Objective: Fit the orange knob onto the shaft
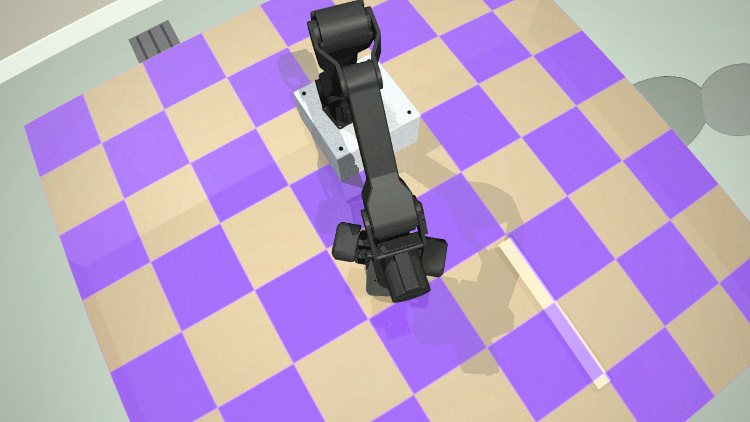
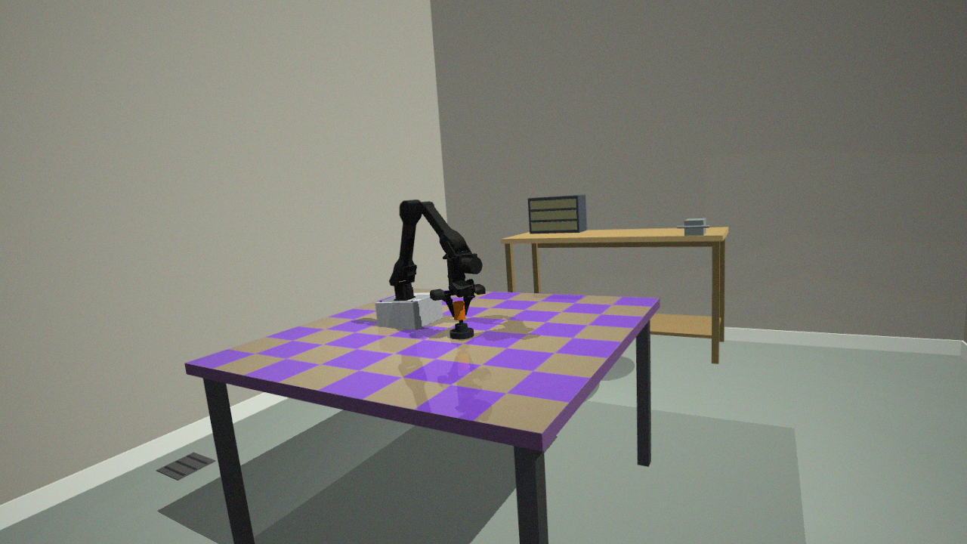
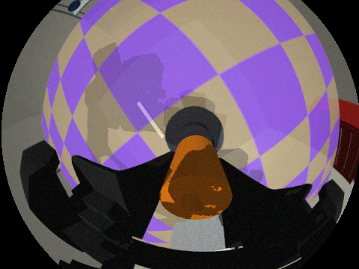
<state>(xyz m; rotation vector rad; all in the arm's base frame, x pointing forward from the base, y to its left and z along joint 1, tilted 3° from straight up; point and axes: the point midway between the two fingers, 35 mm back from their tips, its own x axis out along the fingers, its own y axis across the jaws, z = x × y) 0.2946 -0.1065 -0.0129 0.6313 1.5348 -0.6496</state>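
Right now my gripper tip is 2 cm below the orange knob. The rest, counted from my gripper tip: D-shaped shaft 4 cm below, 1 cm ahead.
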